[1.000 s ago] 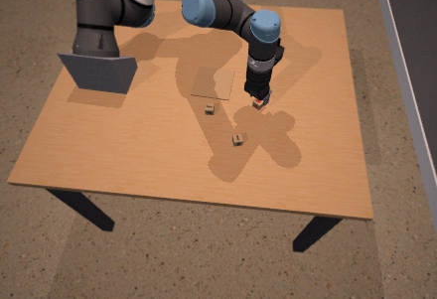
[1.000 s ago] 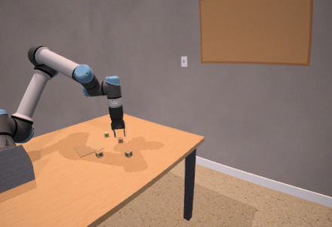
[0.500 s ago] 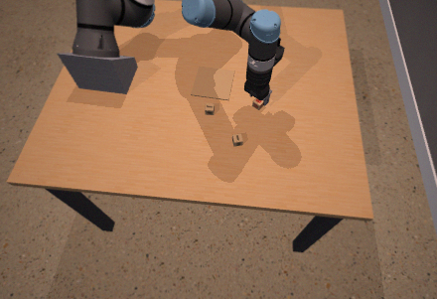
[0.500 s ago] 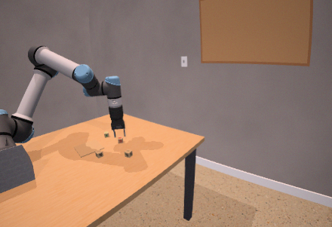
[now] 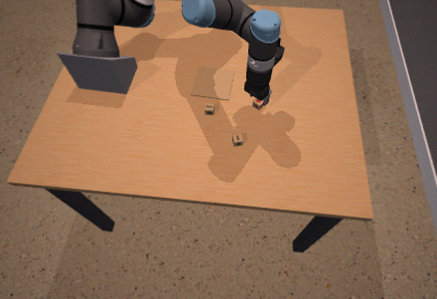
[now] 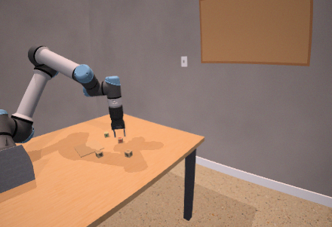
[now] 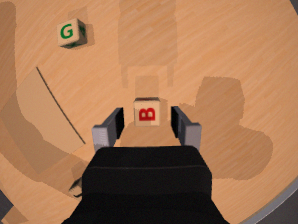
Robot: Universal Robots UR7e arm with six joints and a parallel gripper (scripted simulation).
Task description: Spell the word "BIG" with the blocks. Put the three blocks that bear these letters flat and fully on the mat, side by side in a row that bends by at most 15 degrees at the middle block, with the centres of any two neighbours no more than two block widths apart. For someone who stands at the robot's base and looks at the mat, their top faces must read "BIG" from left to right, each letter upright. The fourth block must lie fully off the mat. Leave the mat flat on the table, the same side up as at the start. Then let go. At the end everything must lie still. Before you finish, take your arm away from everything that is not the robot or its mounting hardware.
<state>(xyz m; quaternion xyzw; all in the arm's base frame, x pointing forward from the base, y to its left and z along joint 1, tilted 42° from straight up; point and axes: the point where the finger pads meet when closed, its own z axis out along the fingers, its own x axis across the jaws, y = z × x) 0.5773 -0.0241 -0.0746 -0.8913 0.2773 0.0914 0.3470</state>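
Now: hand 4 cm above the B block. From my hand the other things lie so: tan mat: 17 cm behind, 8 cm to the left, 5 cm below.
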